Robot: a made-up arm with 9 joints. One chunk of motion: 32 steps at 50 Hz.
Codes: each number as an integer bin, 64 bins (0 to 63) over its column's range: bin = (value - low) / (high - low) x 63, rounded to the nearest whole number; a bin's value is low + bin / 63 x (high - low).
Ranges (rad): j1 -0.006..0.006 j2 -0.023..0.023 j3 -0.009..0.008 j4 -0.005..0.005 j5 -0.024..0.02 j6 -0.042..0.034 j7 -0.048..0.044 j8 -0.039..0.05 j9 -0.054..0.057
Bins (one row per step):
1: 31 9 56 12 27 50 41 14 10
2: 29 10 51 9 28 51 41 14 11
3: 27 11 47 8 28 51 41 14 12
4: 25 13 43 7 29 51 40 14 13
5: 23 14 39 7 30 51 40 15 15
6: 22 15 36 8 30 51 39 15 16
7: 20 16 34 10 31 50 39 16 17
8: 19 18 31 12 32 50 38 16 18
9: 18 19 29 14 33 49 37 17 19
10: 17 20 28 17 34 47 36 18 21
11: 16 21 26 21 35 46 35 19 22
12: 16 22 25 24 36 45 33 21 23
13: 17 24 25 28 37 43 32 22 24
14: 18 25 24 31 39 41 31 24 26
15: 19 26 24 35 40 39 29 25 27
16: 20 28 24 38 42 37 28 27 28
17: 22 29 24 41 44 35 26 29 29
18: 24 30 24 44 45 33 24 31 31
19: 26 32 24 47 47 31 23 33 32
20: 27 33 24 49 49 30 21 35 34
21: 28 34 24 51 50 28 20 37 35
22: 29 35 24 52 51 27 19 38 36
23: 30 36 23 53 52 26 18 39 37
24: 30 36 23 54 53 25 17 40 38
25: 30 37 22 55 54 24 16 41 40
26: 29 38 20 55 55 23 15 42 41
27: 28 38 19 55 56 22 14 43 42
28: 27 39 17 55 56 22 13 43 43
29: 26 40 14 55 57 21 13 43 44
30: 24 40 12 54 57 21 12 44 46
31: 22 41 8 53 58 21 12 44 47
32: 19 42 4 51 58 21 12 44 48
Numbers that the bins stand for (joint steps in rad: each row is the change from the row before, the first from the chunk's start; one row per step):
1: -0.00010 -0.01643 0.00611 -0.00310 -0.00514 0.01832 0.01187 -0.01922 -0.03638
2: -0.00048 -0.01570 0.00476 -0.00357 -0.00444 0.01952 0.01187 -0.01922 -0.03462
3: -0.00086 -0.01497 0.00368 -0.00373 -0.00444 0.01952 0.01187 -0.01922 -0.03286
4: -0.00124 -0.01351 0.00260 -0.00389 -0.00375 0.01952 0.01041 -0.01922 -0.03110
5: -0.00162 -0.01278 0.00152 -0.00389 -0.00305 0.01952 0.01041 -0.01781 -0.02757
6: -0.00181 -0.01205 0.00071 -0.00373 -0.00305 0.01952 0.00895 -0.01781 -0.02581
7: -0.00219 -0.01132 0.00017 -0.00341 -0.00235 0.01832 0.00895 -0.01640 -0.02405
8: -0.00238 -0.00986 -0.00063 -0.00310 -0.00165 0.01832 0.00749 -0.01640 -0.02229
9: -0.00257 -0.00913 -0.00117 -0.00278 -0.00095 0.01711 0.00603 -0.01498 -0.02052
10: -0.00276 -0.00840 -0.00144 -0.00230 -0.00025 0.01470 0.00457 -0.01357 -0.01700
11: -0.00295 -0.00767 -0.00198 -0.00167 0.00044 0.01349 0.00311 -0.01216 -0.01524
12: -0.00295 -0.00694 -0.00225 -0.00119 0.00114 0.01229 0.00019 -0.00933 -0.01348
13: -0.00276 -0.00548 -0.00225 -0.00056 0.00184 0.00987 -0.00127 -0.00792 -0.01171
14: -0.00257 -0.00475 -0.00252 -0.00008 0.00324 0.00746 -0.00273 -0.00510 -0.00819
15: -0.00238 -0.00402 -0.00252 0.00056 0.00394 0.00505 -0.00565 -0.00368 -0.00643
16: -0.00219 -0.00256 -0.00252 0.00103 0.00533 0.00263 -0.00711 -0.00086 -0.00467
17: -0.00181 -0.00183 -0.00252 0.00151 0.00673 0.00022 -0.01003 0.00197 -0.00290
18: -0.00143 -0.00110 -0.00252 0.00198 0.00743 -0.00219 -0.01295 0.00479 0.00062
19: -0.00105 0.00037 -0.00252 0.00246 0.00883 -0.00460 -0.01441 0.00762 0.00238
20: -0.00086 0.00110 -0.00252 0.00278 0.01022 -0.00581 -0.01733 0.01044 0.00590
21: -0.00067 0.00183 -0.00252 0.00310 0.01092 -0.00822 -0.01879 0.01327 0.00767
22: -0.00048 0.00256 -0.00252 0.00325 0.01162 -0.00943 -0.02025 0.01468 0.00943
23: -0.00029 0.00329 -0.00279 0.00341 0.01232 -0.01063 -0.02171 0.01610 0.01119
24: -0.00029 0.00329 -0.00279 0.00357 0.01302 -0.01184 -0.02317 0.01751 0.01295
25: -0.00029 0.00402 -0.00306 0.00373 0.01371 -0.01305 -0.02463 0.01892 0.01648
26: -0.00048 0.00475 -0.00360 0.00373 0.01441 -0.01425 -0.02610 0.02033 0.01824
27: -0.00067 0.00475 -0.00387 0.00373 0.01511 -0.01546 -0.02756 0.02175 0.02000
28: -0.00086 0.00548 -0.00441 0.00373 0.01511 -0.01546 -0.02902 0.02175 0.02176
29: -0.00105 0.00621 -0.00522 0.00373 0.01581 -0.01667 -0.02902 0.02175 0.02352
30: -0.00143 0.00621 -0.00576 0.00357 0.01581 -0.01667 -0.03048 0.02316 0.02705
31: -0.00181 0.00694 -0.00684 0.00341 0.01651 -0.01667 -0.03048 0.02316 0.02881
32: -0.00238 0.00767 -0.00792 0.00310 0.01651 -0.01667 -0.03048 0.02316 0.03057

